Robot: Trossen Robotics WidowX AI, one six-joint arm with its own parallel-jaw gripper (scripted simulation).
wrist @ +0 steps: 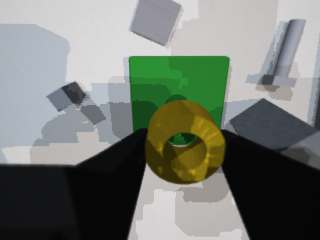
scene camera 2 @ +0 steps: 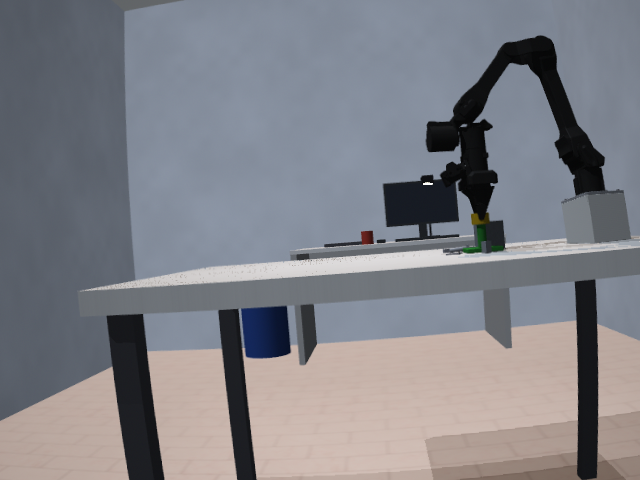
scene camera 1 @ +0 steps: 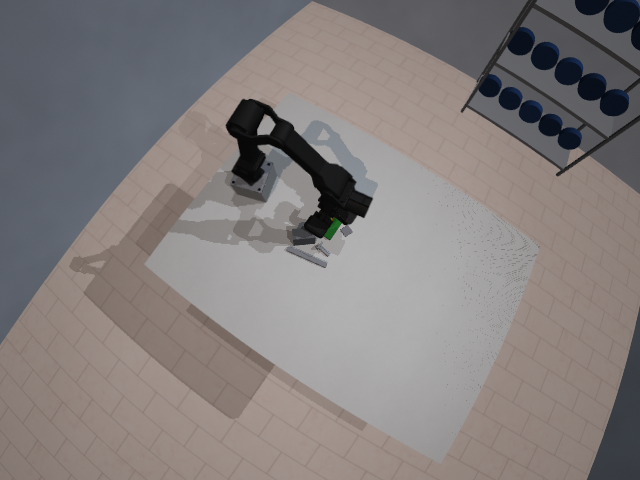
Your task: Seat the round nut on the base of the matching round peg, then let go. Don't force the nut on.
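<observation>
A bolt-like piece appears in the pictures, and so does the gripper, which scene camera 1 and the wrist view show as well.
</observation>
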